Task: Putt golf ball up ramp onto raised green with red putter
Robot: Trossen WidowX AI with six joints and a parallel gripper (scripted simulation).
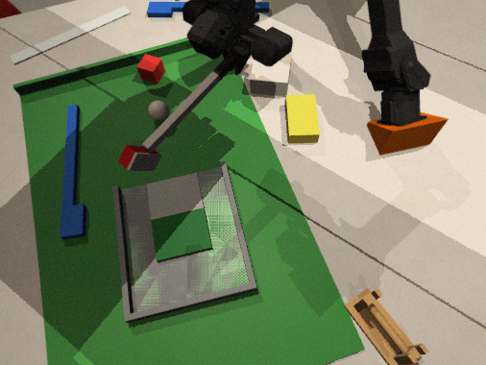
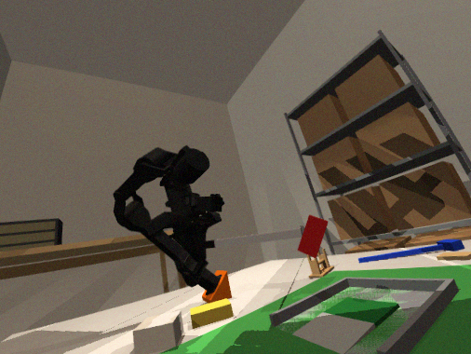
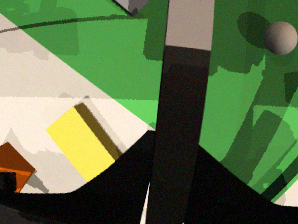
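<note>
My gripper tip is now 13 cm above the beige box, 11 cm past it and 7 cm to the left of it. From my gripper tip the other things lie so: green mat: 21 cm ahead, 15 cm below, 10 cm to the left; then red cube: 20 cm to the right, 13 cm below, 12 cm ahead; then white golf ball: 15 cm ahead, 13 cm below, 8 cm to the right.
</note>
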